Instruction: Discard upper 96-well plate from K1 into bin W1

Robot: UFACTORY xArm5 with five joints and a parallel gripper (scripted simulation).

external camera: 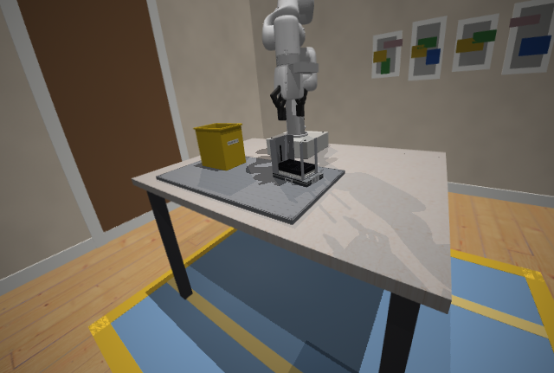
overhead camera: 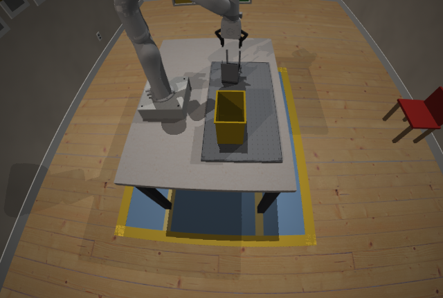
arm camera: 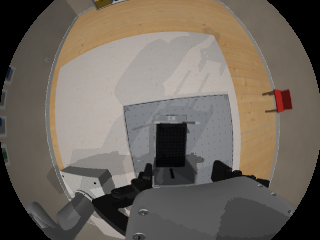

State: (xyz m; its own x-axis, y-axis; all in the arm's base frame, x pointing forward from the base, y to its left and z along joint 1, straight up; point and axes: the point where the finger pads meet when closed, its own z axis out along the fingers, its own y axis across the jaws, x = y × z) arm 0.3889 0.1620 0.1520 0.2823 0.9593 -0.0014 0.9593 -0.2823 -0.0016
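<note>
Right now my hand is 18 cm above the dark 96-well plate. Also, from my hand: yellow plastics bin W1 (39 cm to the right, 13 cm below, 5 cm behind); white well plate (19 cm below).
</note>
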